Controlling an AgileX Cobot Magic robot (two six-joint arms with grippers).
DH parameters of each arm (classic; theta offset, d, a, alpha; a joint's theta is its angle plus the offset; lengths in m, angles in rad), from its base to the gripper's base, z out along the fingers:
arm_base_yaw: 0 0.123 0 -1.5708
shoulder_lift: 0.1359 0 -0.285 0
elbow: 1.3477 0 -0.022 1.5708
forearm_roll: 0 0.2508 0 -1.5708
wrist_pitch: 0 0 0.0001 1.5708
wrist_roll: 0 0.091 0 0
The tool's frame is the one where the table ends.
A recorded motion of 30 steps. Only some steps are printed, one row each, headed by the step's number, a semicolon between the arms.
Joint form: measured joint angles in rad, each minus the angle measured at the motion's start. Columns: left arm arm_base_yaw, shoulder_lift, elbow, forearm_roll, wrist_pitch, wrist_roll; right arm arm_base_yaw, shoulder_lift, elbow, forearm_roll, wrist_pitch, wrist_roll.
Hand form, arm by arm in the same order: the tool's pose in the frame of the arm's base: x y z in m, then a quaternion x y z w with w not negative. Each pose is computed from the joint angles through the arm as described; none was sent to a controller.
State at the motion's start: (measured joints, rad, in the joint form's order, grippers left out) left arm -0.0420 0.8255 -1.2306 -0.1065 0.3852 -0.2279; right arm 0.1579 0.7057 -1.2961 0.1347 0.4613 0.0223
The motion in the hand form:
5: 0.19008 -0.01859 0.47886 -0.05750 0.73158 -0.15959 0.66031; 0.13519 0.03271 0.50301 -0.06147 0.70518 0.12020 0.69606
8: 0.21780 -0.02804 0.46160 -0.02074 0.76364 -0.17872 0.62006; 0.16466 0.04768 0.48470 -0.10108 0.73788 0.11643 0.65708
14: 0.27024 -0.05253 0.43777 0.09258 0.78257 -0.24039 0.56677; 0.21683 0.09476 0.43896 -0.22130 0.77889 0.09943 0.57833
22: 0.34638 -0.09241 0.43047 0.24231 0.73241 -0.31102 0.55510; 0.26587 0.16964 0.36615 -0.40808 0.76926 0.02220 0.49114
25: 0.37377 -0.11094 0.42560 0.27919 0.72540 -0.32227 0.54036; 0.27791 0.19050 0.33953 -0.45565 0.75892 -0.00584 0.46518
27: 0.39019 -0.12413 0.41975 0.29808 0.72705 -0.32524 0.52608; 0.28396 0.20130 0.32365 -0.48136 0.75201 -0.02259 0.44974
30: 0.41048 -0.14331 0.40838 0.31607 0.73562 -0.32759 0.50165; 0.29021 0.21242 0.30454 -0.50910 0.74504 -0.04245 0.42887
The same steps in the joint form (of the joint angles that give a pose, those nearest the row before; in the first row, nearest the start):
5: 0.0000 0.1478 -0.0105 -0.1653 0.0618 0.1676; 0.0404 0.1387 0.0196 -0.0154 0.0632 -0.0418
8: 0.0000 0.2339 -0.0144 -0.3507 0.1028 0.3659; 0.0907 0.2208 0.0348 -0.0119 0.0738 -0.0957
14: -0.0028 0.4276 -0.0744 -0.7828 0.2217 0.8598; 0.2339 0.4066 0.0598 -0.0306 0.0692 -0.2359
22: -0.0500 0.7475 -0.3375 -1.1035 0.3988 1.2893; 0.4216 0.6796 0.0633 -0.2211 0.0183 -0.3641
25: -0.0855 0.8722 -0.4777 -1.0827 0.4470 1.2932; 0.4638 0.7681 0.0628 -0.3097 -0.0035 -0.3651
27: -0.1120 0.9512 -0.5699 -1.0426 0.4718 1.2657; 0.4847 0.8181 0.0626 -0.3655 -0.0138 -0.3595
30: -0.1504 1.0563 -0.6930 -0.9718 0.5014 1.2005; 0.5060 0.8758 0.0614 -0.4332 -0.0175 -0.3463

